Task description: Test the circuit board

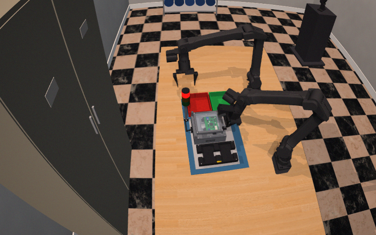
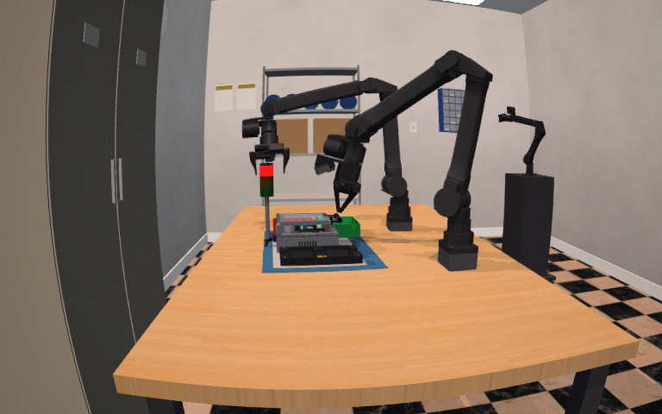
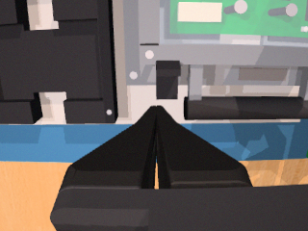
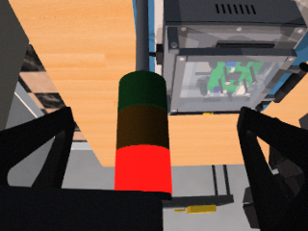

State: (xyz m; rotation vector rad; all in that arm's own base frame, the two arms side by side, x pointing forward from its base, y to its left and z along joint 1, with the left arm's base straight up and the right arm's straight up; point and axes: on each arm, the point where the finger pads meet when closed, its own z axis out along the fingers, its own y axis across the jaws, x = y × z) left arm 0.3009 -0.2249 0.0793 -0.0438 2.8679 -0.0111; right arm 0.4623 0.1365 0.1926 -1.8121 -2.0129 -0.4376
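My left hand is 40 mm above the hook, 20 mm short of it and 10 mm to the left of it. Round my left hand: green bin 260 mm to the right, 110 mm below, 40 mm behind; then clear lid 80 mm ahead, 70 mm to the right, 40 mm below; then green circuit board 80 mm ahead, 70 mm to the right, 50 mm below.
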